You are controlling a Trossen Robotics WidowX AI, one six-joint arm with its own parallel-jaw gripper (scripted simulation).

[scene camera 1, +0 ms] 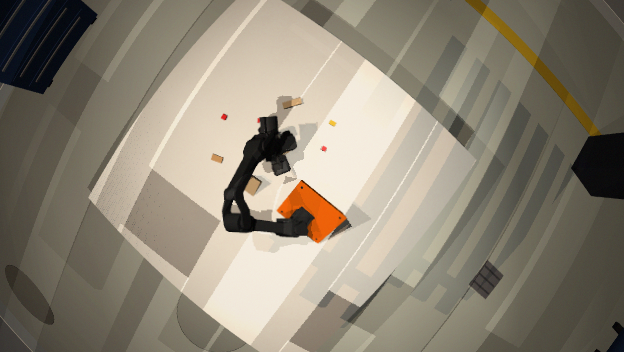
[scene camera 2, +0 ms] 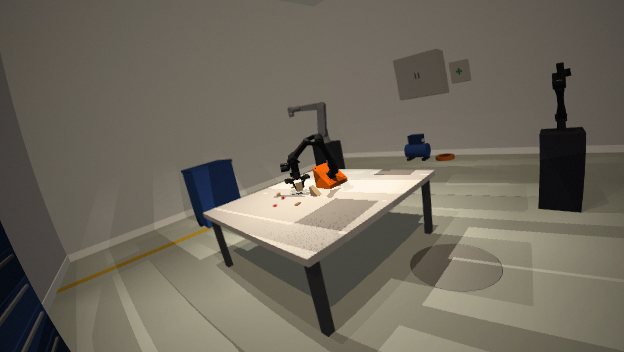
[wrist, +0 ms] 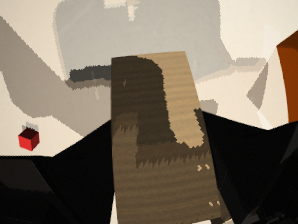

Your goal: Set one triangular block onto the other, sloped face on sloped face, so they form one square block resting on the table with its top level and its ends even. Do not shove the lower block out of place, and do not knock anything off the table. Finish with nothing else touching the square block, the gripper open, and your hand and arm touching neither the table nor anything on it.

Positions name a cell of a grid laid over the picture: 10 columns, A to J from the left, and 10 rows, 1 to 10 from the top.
Scene:
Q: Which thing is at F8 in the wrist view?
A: A tan triangular block.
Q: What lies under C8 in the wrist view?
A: My gripper.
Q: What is my gripper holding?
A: A tan triangular block.

